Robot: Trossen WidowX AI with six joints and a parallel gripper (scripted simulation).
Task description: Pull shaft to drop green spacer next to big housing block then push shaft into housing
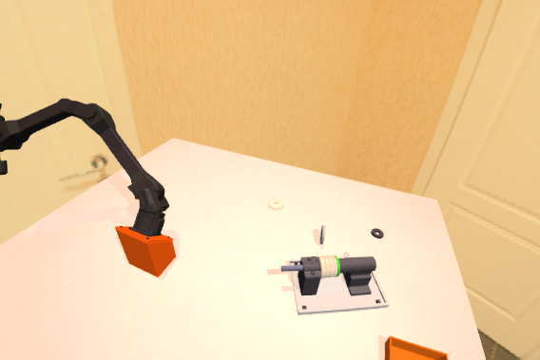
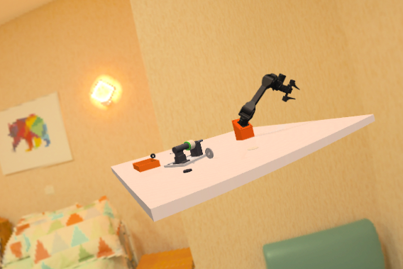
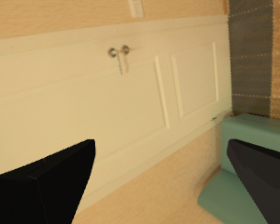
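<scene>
Now: the grey shaft 1060 mm ahead of my gripper tip, 30 mm to the left of it and 130 mm below it. Round my gripper tip: grey washer (1060 mm ahead, 190 mm to the left, 180 mm below); black ring (1240 mm ahead, 280 mm to the left, 200 mm below); green spacer (1100 mm ahead, 40 mm to the left, 130 mm below).
</scene>
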